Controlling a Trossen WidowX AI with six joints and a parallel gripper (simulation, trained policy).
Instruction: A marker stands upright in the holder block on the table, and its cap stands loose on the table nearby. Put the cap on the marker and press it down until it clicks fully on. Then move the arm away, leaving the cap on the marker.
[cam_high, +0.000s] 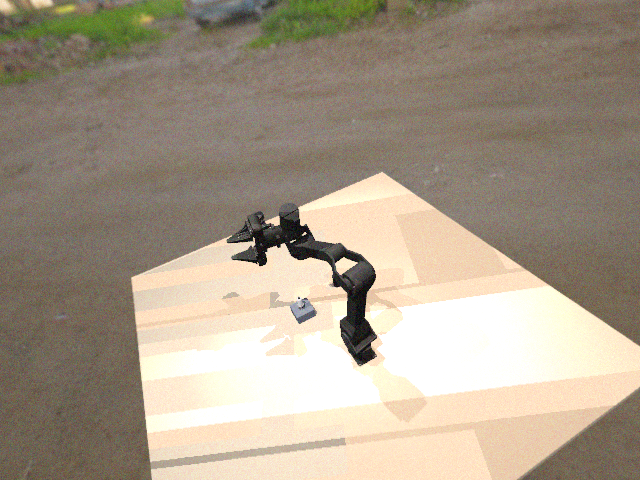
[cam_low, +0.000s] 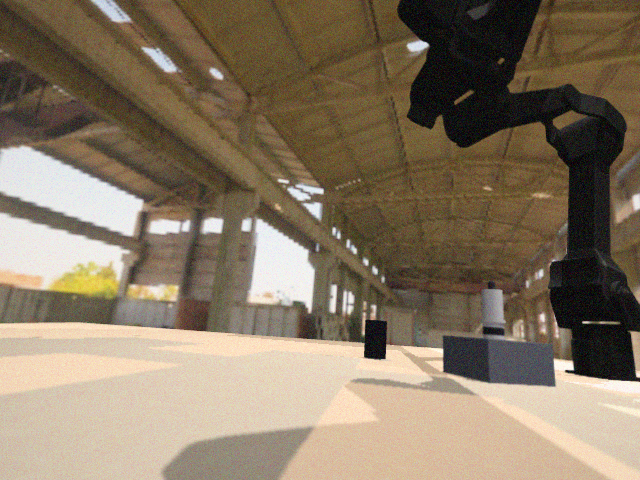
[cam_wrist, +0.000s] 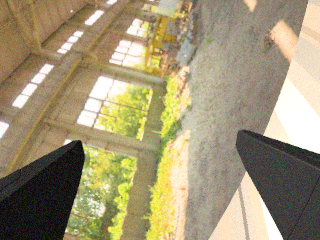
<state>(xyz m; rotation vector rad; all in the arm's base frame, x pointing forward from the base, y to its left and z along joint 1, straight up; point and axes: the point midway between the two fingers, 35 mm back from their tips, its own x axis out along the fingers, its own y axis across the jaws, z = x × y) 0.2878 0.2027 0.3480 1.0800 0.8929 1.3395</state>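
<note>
My gripper tip is 310 mm to the left of the dark cap and 330 mm above it. The rest, counted from my gripper tip: grey holder block (50 mm behind, 150 mm to the right, 330 mm below).
</note>
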